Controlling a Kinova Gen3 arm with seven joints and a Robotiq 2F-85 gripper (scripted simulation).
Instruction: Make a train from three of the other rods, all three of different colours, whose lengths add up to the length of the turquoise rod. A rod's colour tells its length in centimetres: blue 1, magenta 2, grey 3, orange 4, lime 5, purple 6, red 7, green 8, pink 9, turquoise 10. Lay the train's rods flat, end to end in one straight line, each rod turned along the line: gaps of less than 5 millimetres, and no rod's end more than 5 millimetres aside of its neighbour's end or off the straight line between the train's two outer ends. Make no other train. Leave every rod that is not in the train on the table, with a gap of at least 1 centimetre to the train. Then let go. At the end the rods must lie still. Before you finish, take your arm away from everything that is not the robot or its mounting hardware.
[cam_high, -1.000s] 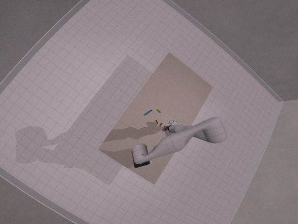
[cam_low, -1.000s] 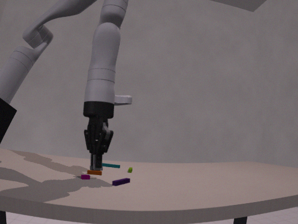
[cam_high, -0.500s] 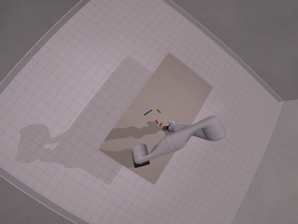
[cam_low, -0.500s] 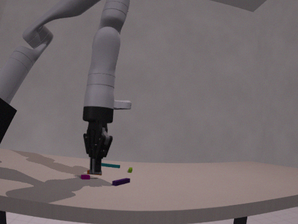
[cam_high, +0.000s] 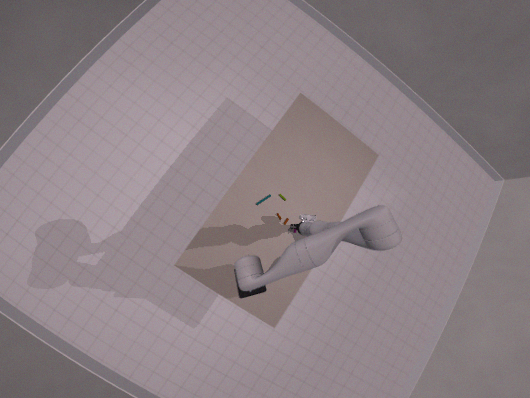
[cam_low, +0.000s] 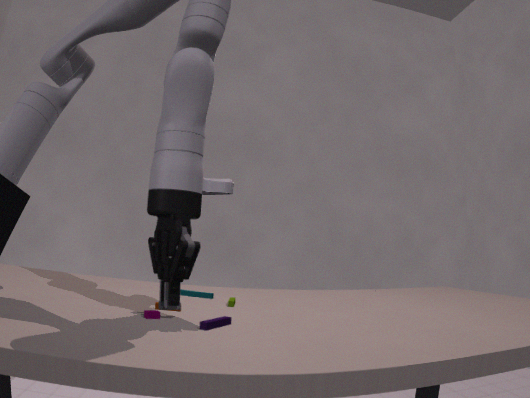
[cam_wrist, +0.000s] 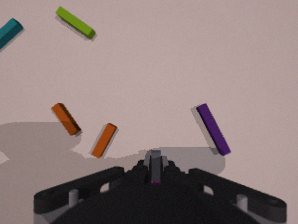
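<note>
My hand is 20 mm above the grey rod. The rest, counted from my hand: lime rod: 100 mm ahead, 160 mm to the left, 30 mm below; purple rod: 60 mm ahead, 40 mm to the right, 30 mm below; magenta rod: 20 mm behind, 10 mm to the right, 30 mm below.
</note>
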